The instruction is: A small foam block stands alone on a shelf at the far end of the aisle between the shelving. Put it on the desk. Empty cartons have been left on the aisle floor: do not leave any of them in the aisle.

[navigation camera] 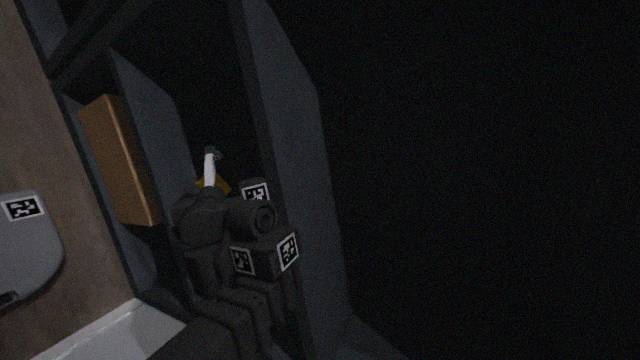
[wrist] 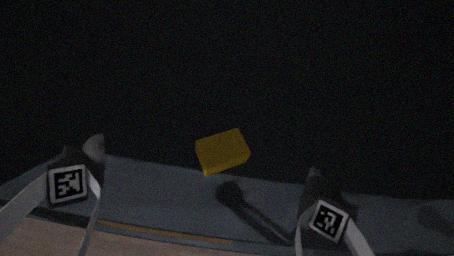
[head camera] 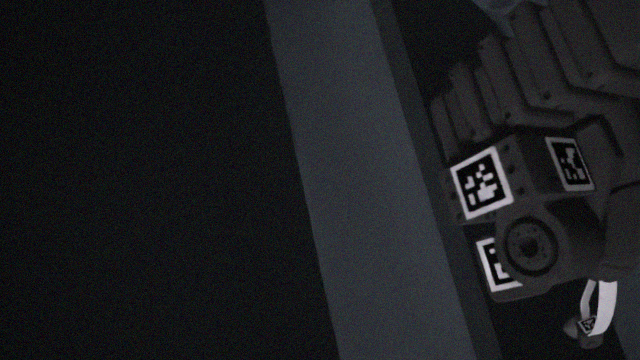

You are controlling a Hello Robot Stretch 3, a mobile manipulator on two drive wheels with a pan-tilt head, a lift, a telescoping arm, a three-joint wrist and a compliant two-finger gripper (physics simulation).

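Places are measured from the robot's base along level axes (x back, y down, z right), in millimetres.
Pixels of known places: gripper, fingertip midpoint: (navigation camera: 221, 187) (wrist: 206, 170).
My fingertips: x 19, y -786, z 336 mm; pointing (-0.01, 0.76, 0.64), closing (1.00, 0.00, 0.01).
For each thing: its middle in the pictures, then the offset to it from my fingertips. Level surfaces: height alone.
- small yellow foam block, body centre: (wrist: 222, 151) (navigation camera: 214, 186) dx +26, dy +230, dz +128 mm
- grey shelf board, surface height: dy +252 mm
- brown box, body centre: (navigation camera: 158, 161) dx -95, dy +574, dz +141 mm
- brown floor, surface height: dy +786 mm
The small yellow foam block (navigation camera: 222, 185) (wrist: 222, 151) stands on a grey shelf board (navigation camera: 155, 115) (wrist: 150, 187). In the navigation view it is partly hidden behind the gripper and wrist. My gripper (head camera: 582, 332) (navigation camera: 212, 153) (wrist: 206, 170) is open, its fingers wide apart. In the wrist view the block appears between the two fingers, beyond them, touching neither. A dark shadow lies on the board just in front of the block. The desk cannot be made out, and no carton can be made out on the floor.
A brown box (navigation camera: 120, 162) lies on the level below the block. A higher shelf board (head camera: 365, 175) (navigation camera: 300, 165) runs beside the arm (head camera: 545, 65) (navigation camera: 240, 305). A brown floor (navigation camera: 75, 210) and a light grey rounded body with a marker (navigation camera: 30, 245) show at left; a white surface (navigation camera: 135, 330) lies below.
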